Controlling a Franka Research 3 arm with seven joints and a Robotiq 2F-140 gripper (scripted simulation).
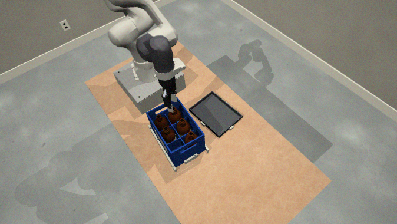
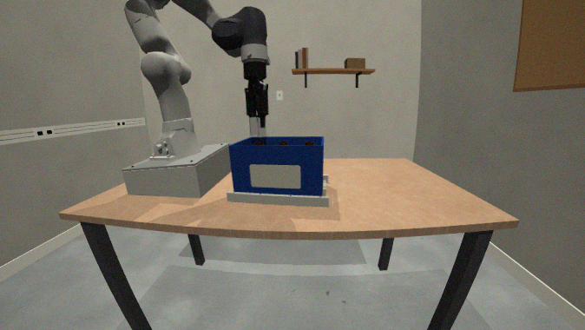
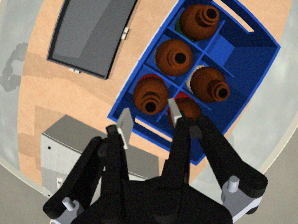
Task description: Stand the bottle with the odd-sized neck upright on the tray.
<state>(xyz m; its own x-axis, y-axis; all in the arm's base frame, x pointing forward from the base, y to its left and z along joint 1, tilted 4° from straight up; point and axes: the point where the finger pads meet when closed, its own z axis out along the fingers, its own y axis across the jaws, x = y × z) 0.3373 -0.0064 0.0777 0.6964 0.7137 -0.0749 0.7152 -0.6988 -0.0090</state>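
My gripper is now 130 mm above the bottle and 90 mm to the left of it. Also, from my hand: blue crate: 130 mm below, 90 mm ahead, 40 mm to the right; then dark grey tray: 230 mm to the left, 200 mm below, 60 mm ahead.
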